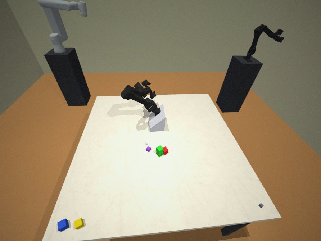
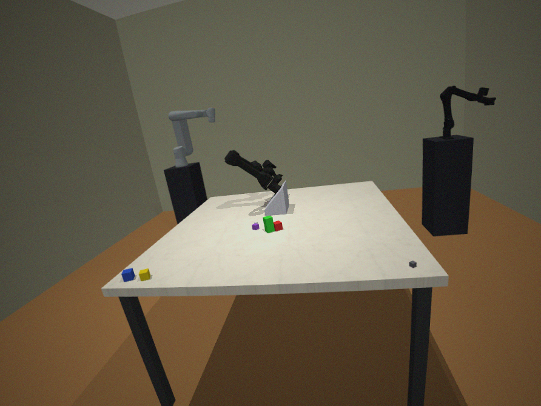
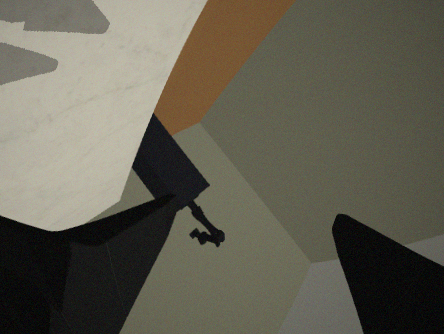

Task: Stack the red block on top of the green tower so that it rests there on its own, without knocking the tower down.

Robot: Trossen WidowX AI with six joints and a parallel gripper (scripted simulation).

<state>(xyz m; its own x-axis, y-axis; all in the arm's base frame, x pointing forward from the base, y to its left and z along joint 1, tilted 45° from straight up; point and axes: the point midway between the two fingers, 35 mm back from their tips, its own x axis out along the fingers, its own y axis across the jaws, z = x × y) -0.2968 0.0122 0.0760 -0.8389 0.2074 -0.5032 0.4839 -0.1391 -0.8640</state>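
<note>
My gripper tip is now 680 mm short of the red block, 150 mm above it and 60 mm to the right of it. From my gripper tip the other things lie so: white cube 590 mm ahead, 170 mm below, 80 mm to the right; then yellow block 1110 mm ahead, 450 mm to the right, 160 mm below; then purple cube 650 mm ahead, 160 mm below, 70 mm to the right.
</note>
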